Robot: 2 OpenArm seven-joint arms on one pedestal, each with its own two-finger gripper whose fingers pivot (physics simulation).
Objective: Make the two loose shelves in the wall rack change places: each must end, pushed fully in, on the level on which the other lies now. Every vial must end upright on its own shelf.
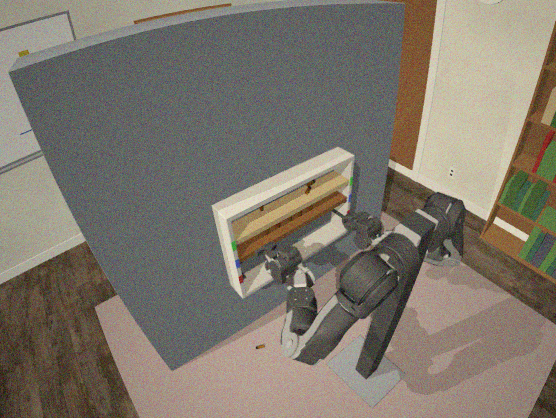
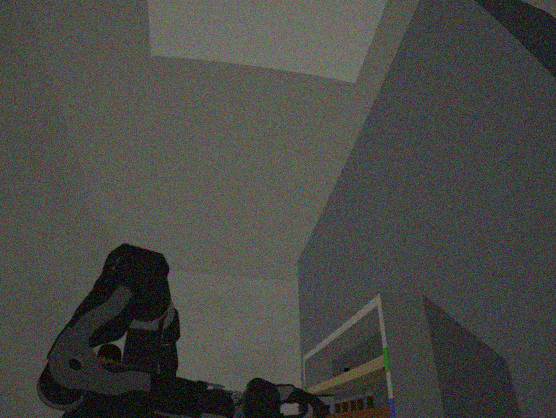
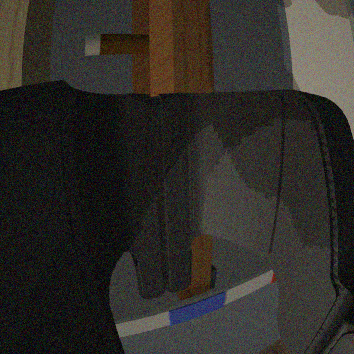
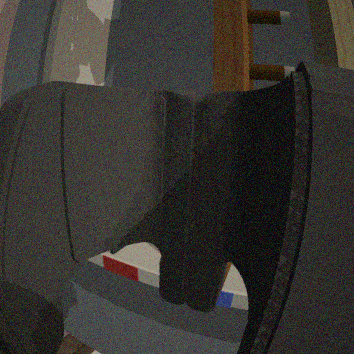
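The pale shelf (image 1: 300,204) (image 2: 350,375) (image 3: 10,40) (image 4: 345,30) is at the green marks. On it, a small group of toppled dark vials (image 1: 311,186) lies towards the right, and another vial (image 1: 261,207) shows farther left. The red-brown shelf (image 1: 320,211) (image 3: 162,45) (image 4: 230,45) is below, near the blue marks, with several upright vials (image 2: 355,403) (image 3: 120,45) (image 4: 267,18). A vial (image 1: 260,346) lies on the floor mat. My left gripper (image 1: 264,252) (image 3: 167,295) is shut and empty by the red-brown shelf's left part. My right gripper (image 1: 335,211) (image 4: 185,304) is shut and empty by its right part.
The white wall rack (image 1: 285,181) (image 2: 345,326) surrounds both shelves, with green, blue and red marks on its side panels. It hangs on a grey-blue wall panel (image 1: 200,125). The robot's pedestal (image 1: 382,330) stands on the pink mat (image 1: 220,390) in front.
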